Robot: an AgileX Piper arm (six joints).
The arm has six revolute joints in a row. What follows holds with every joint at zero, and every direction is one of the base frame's. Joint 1 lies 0.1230 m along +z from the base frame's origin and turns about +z. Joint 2 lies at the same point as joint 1 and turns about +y. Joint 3 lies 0.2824 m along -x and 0.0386 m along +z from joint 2 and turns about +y. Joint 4 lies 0.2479 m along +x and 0.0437 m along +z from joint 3 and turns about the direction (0.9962, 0, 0.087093). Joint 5 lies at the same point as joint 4 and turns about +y. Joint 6 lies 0.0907 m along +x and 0.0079 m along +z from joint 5 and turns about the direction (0.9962, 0, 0.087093). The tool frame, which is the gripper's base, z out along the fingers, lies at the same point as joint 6; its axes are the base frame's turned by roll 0.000, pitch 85.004 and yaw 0.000 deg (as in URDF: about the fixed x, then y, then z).
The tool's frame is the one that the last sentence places.
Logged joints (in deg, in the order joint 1, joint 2, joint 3, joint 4, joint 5, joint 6), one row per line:
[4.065, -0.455, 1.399, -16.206, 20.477, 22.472]
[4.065, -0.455, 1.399, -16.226, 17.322, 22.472]
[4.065, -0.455, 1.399, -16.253, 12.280, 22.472]
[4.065, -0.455, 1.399, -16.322, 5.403, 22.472]
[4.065, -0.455, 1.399, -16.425, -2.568, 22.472]
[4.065, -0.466, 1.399, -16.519, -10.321, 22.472]
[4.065, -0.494, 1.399, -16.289, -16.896, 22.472]
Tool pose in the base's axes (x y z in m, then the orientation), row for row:
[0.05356, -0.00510, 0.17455, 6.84, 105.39, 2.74]
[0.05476, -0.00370, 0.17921, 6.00, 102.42, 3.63]
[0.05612, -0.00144, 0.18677, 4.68, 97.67, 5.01]
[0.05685, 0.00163, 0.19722, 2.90, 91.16, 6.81]
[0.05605, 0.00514, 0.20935, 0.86, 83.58, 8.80]
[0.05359, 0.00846, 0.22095, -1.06, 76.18, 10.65]
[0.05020, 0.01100, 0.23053, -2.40, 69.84, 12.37]
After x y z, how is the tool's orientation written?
As a rotation vector, in degrees.
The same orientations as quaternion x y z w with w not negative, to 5 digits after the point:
[0.05159, 0.79484, 0.02066, 0.60427]
[0.04563, 0.77893, 0.02761, 0.62484]
[0.03605, 0.75234, 0.03859, 0.65665]
[0.02270, 0.71371, 0.05332, 0.69804]
[0.00685, 0.66572, 0.07009, 0.74287]
[-0.00857, 0.61597, 0.08611, 0.78300]
[-0.01963, 0.57125, 0.10118, 0.81428]

